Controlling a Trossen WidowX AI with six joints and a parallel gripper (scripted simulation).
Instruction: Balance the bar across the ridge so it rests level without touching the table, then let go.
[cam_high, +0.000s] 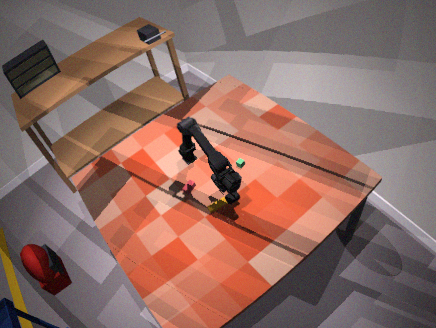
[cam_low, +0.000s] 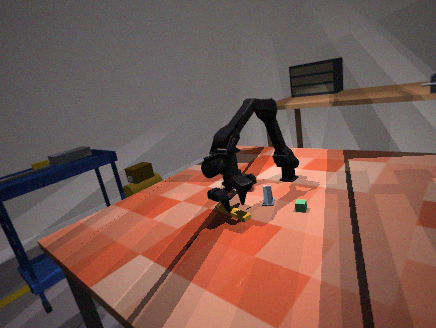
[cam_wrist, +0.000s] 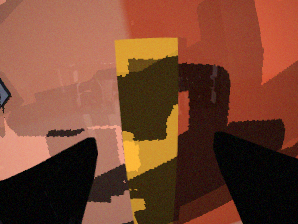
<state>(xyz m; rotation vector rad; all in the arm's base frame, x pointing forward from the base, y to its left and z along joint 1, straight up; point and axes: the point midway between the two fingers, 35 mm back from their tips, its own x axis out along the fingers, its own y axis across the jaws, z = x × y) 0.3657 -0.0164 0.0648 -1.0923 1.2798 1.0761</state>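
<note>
Right now the yellow bar is 1 cm behind my gripper tip, 3 cm to the right of it and 2 cm below it. The rest, counted from my gripper tip: pink block 19 cm behind, 10 cm to the right, 1 cm below; then green cube 13 cm behind, 19 cm to the left, 1 cm below.
</note>
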